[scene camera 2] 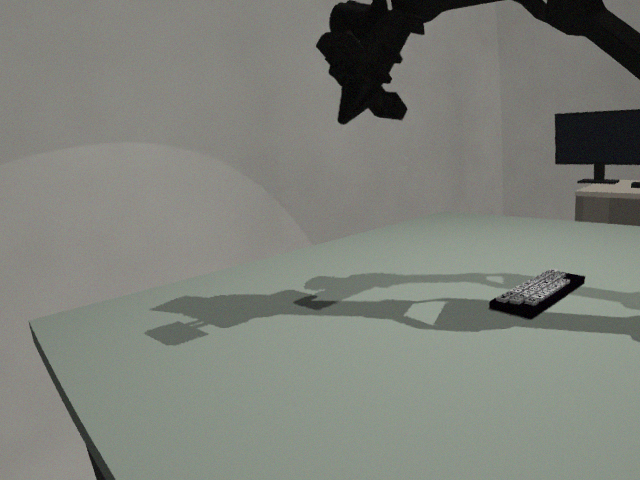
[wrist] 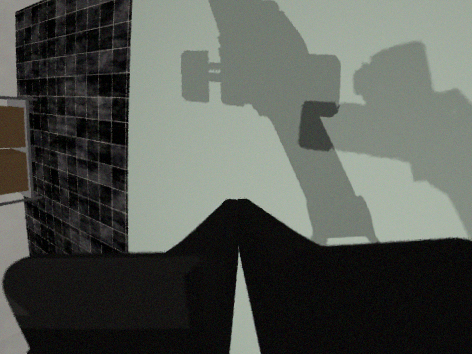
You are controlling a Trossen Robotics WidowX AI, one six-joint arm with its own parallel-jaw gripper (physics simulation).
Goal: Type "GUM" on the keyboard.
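Frame: origin at the arm's base, x right, y ahead, z up, level; metres.
Seen in the pictures: gripper, fingertip midpoint: (scene camera 2: 341,123) (wrist: 236,209).
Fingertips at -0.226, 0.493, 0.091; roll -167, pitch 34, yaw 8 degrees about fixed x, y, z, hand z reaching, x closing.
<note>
A point is followed by its place in that frame, as x, y, z.
A small black keyboard (scene camera 2: 535,311) @[-0.144, 0.224, -0.176] with pale keys lies flat on the pale green table (scene camera 2: 330,403) @[-0.458, 0.302, -0.185] (wrist: 175,150) @[-0.521, 0.462, -0.185], at the right in the scene view. Its letters are too small to read, and the keyboard does not show in the wrist view. My gripper (scene camera 2: 342,121) @[-0.226, 0.493, 0.091] (wrist: 236,209) @[-0.226, 0.493, 0.091] is shut, with its fingertips together and no object between them. It points downward, high above the table, to the left of the keyboard in the scene view and well apart from it.
Shadows of the arm (scene camera 2: 465,316) fall across the table and around the keyboard. A monitor (scene camera 2: 597,138) stands on a cabinet (scene camera 2: 607,207) at the back right. The wrist view shows the table's edge, a dark tiled floor (wrist: 75,125) and a brown-panelled object (wrist: 12,150).
</note>
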